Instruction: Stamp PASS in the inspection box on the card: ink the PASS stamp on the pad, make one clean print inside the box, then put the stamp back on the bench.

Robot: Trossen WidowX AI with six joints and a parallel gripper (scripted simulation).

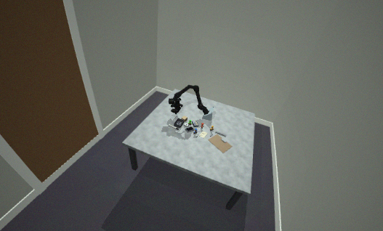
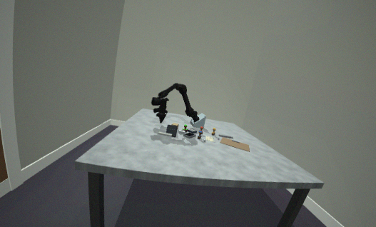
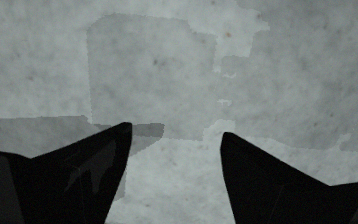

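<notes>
Right now the tan box is 4 cm ahead of my gripper tip and 13 cm to the left of it. The rest, counted from my gripper tip: red stamp 3 cm ahead, 36 cm to the left, 1 cm below; dark tray 14 cm ahead, 11 cm to the left, 1 cm below; green stamp 7 cm ahead, 22 cm to the left, 1 cm below.
</notes>
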